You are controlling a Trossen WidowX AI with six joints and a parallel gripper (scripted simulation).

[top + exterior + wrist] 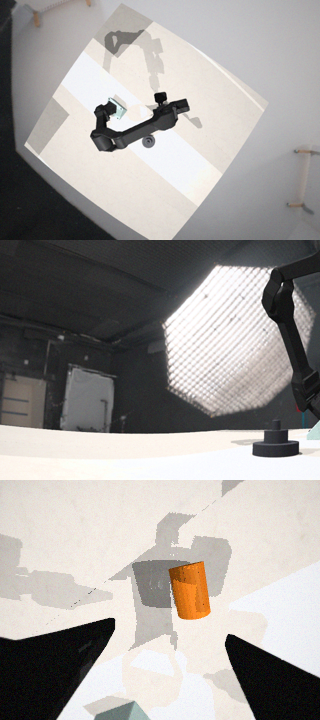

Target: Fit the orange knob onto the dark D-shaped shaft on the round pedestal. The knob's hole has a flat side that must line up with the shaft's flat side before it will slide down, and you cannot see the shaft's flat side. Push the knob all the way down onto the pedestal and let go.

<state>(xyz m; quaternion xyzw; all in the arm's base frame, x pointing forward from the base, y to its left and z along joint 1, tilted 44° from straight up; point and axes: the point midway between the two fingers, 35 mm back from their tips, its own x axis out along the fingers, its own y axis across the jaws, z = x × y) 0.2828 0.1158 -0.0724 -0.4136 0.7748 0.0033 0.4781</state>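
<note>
Right now my gripper tip is 7 cm above the orange knob and 3 cm short of it. The rest, counted from my gripper tip: round pedestal (21 cm to the right, 6 cm below, 3 cm ahead).
</note>
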